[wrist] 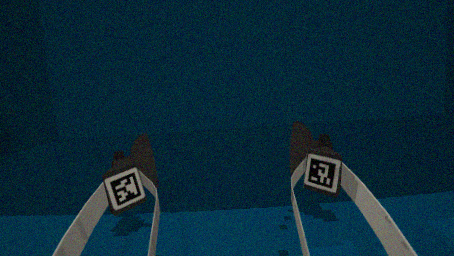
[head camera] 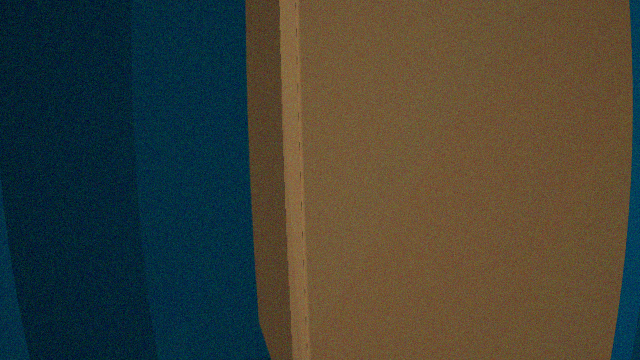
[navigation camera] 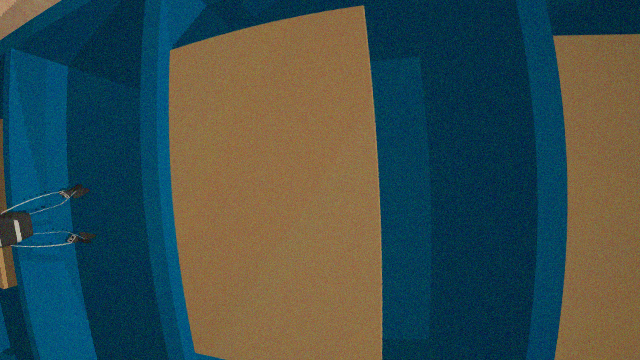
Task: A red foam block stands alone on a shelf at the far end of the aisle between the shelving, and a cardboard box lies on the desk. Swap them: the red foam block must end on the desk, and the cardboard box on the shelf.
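Places are measured from the robot's base along level axes (x right, y up, z back), in metres.
Pixels of known places: gripper, between the fingertips: (wrist: 222,146) (navigation camera: 92,212).
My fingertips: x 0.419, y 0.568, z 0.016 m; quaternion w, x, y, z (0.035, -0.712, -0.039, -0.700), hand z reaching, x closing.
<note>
Ahead of a thing's pixels: the offset from my fingertips to its top centre. "spot": to the spot under its first point.
My gripper (navigation camera: 84,214) (wrist: 222,146) is open, with its two fingers well apart and nothing between them. In the navigation view it is at the left edge, in front of a blue shelf compartment. In the wrist view dark blue shelf surfaces lie beyond the fingertips and a lighter blue strip runs below them, with finger shadows on it. The red foam block does not show in the head, navigation or wrist view. The desk does not show either, and I cannot identify the task's cardboard box among the cardboard surfaces in view.
Blue shelving (navigation camera: 547,150) (wrist: 225,230) stands very close. A large cardboard box @(dx +0.014, dy +0.693, dz -0.028 m) (head camera: 465,180) (navigation camera: 275,190) fills much of the head and navigation views. Another box @(dx +0.012, dy +1.151, dz +0.025 m) (navigation camera: 602,200) is at the navigation view's right edge. Part of a cardboard piece @(spot: dx -0.121, dy -0.221, dz +0.135 m) (navigation camera: 8,270) shows below the gripper at its left edge.
</note>
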